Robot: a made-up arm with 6 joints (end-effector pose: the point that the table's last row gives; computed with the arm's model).
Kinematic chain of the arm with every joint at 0, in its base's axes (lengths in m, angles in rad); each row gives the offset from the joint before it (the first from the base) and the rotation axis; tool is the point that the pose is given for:
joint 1: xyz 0 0 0.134 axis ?
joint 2: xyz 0 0.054 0 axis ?
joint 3: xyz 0 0 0.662 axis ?
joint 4: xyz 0 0 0.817 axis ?
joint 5: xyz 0 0 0 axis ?
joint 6: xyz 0 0 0.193 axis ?
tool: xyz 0 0 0
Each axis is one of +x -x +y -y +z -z.
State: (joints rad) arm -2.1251 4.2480 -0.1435 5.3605 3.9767 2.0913
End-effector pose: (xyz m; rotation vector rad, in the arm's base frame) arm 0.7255 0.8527 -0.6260 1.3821 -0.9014 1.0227
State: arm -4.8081 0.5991 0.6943 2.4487 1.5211 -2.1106
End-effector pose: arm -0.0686 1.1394 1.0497 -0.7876 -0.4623 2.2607
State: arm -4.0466 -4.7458 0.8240 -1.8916 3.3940 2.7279
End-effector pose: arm -0.7542 0.7988 -0.3024 0.8871 0.1057 0.4408
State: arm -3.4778 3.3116 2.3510 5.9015 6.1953 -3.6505
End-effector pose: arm 0.6519 -0.2917 0.2935 -0.1719 0.7280 -1.1834
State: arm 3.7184 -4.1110 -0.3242 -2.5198 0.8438 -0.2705
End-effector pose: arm -1.2629 -0.7859 -0.3865 -0.1781 -1.1528 0.4155
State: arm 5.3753 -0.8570 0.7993 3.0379 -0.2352 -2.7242
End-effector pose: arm -0.2772 0.4352 1.5730 0.1228 0.1324 -0.5919
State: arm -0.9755 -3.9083 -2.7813 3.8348 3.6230 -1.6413
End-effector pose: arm 0.2417 -0.1588 0.2777 1.7609 1.5231 0.2980
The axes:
joint 1: +z
joint 2: +y
joint 3: +y
joint 4: +z
joint 5: +y
joint 6: +z

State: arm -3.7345 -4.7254 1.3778 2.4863 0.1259 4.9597
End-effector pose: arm -0.7741 0.4386 -0.8406 1.8967 -2.2660 -0.4050
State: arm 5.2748 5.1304 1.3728 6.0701 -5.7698 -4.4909
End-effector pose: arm -0.1310 0.2716 1.3439 0.7330 0.0935 0.5329
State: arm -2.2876 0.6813 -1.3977 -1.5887 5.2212 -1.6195
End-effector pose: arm 0.2854 -0.0112 1.3373 0.6274 1.0102 0.3135
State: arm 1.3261 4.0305 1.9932 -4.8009 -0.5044 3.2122
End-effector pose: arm -0.1500 -0.7613 0.6676 0.3537 0.4637 -0.1899
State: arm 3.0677 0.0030 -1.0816 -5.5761 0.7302 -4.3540
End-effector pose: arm 0.7862 -0.1962 1.3363 0.2964 0.5937 -0.8014
